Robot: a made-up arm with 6 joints. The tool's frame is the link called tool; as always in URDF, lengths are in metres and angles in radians. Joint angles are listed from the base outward.
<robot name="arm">
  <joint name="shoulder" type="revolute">
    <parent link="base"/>
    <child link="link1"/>
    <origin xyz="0 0 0.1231" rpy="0 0 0"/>
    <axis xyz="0 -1 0"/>
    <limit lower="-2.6" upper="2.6"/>
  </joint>
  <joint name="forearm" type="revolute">
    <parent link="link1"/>
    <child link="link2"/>
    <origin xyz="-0.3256 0.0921 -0.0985" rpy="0 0 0"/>
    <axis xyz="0 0 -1"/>
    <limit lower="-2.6" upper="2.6"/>
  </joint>
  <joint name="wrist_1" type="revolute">
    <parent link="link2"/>
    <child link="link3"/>
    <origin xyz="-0.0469 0.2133 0.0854" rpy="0 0 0"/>
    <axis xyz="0 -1 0"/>
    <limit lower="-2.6" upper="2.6"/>
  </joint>
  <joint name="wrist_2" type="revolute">
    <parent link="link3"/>
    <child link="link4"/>
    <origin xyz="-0.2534 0.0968 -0.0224" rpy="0 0 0"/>
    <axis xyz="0 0 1"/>
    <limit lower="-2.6" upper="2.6"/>
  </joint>
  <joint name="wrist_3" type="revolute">
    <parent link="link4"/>
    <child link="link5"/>
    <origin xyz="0.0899 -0.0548 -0.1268" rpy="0 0 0"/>
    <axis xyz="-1 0 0"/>
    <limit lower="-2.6" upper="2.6"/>
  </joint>
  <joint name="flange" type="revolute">
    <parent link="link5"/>
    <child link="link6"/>
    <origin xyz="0.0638 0.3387 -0.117" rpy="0 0 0"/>
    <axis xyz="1 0 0"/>
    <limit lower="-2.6" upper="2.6"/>
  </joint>
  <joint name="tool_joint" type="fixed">
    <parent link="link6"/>
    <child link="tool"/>
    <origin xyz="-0.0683 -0.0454 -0.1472" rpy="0 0 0"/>
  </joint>
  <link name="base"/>
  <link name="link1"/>
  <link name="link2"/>
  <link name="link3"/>
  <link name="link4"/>
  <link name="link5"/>
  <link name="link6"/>
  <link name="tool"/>
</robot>
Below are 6 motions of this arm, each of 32 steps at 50 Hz.
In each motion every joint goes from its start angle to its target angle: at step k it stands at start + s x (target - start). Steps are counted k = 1, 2, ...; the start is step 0. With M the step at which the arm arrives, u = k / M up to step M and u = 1 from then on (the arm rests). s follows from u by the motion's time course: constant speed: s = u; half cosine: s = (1 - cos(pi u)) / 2; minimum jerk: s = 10 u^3 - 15 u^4 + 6 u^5.
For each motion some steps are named. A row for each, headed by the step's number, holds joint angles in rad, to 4 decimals.
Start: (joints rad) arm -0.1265 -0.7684 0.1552 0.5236 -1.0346 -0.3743
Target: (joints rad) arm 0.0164 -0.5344 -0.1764 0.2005 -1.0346 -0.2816
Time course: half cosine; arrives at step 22
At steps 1, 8, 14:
1: -0.1258 -0.7672 0.1535 0.5220 -1.0346 -0.3738
8: -0.0847 -0.7000 0.0583 0.4292 -1.0346 -0.3472
14: -0.0254 -0.6028 -0.0795 0.2949 -1.0346 -0.3087

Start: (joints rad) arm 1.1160 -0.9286 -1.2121 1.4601 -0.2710 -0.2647
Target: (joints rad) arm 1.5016 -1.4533 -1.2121 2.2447 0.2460 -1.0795
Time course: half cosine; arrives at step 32
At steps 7, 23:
7: 1.1598 -0.9882 -1.2121 1.5491 -0.2123 -0.3572
23: 1.4311 -1.3574 -1.2121 2.1013 0.1515 -0.9306

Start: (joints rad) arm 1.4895 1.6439 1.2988 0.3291 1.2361 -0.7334
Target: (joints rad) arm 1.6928 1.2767 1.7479 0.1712 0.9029 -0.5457
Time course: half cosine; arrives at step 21
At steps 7, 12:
7: 1.5403 1.5521 1.4111 0.2896 1.1528 -0.6865
12: 1.6138 1.4194 1.5733 0.2326 1.0324 -0.6187

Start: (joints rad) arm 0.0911 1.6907 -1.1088 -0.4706 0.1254 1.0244
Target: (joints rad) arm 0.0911 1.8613 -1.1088 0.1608 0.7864 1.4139
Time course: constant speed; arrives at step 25
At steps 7, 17, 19, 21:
7: 0.0911 1.7385 -1.1088 -0.2938 0.3105 1.1335
17: 0.0911 1.8067 -1.1088 -0.0412 0.5749 1.2893
19: 0.0911 1.8204 -1.1088 0.0093 0.6278 1.3204
21: 0.0911 1.8340 -1.1088 0.0598 0.6806 1.3516

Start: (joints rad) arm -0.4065 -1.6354 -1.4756 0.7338 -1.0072 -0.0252
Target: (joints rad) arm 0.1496 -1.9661 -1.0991 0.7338 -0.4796 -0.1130
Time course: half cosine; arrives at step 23
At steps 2, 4, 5, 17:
2: -0.3962 -1.6415 -1.4686 0.7338 -0.9974 -0.0268
4: -0.3660 -1.6595 -1.4482 0.7338 -0.9688 -0.0316
5: -0.3441 -1.6725 -1.4334 0.7338 -0.9480 -0.0350
17: 0.0613 -1.9136 -1.1589 0.7338 -0.5633 -0.0991

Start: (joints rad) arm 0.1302 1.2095 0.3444 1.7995 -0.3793 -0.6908
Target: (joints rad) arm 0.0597 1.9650 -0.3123 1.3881 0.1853 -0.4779
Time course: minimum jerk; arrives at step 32
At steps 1, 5, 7, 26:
1: 0.1302 1.2097 0.3442 1.7994 -0.3791 -0.6907
5: 0.1281 1.2320 0.3249 1.7873 -0.3625 -0.6845
7: 0.1250 1.2649 0.2962 1.7693 -0.3379 -0.6752
26: 0.0631 1.9282 -0.2803 1.4082 0.1578 -0.4883

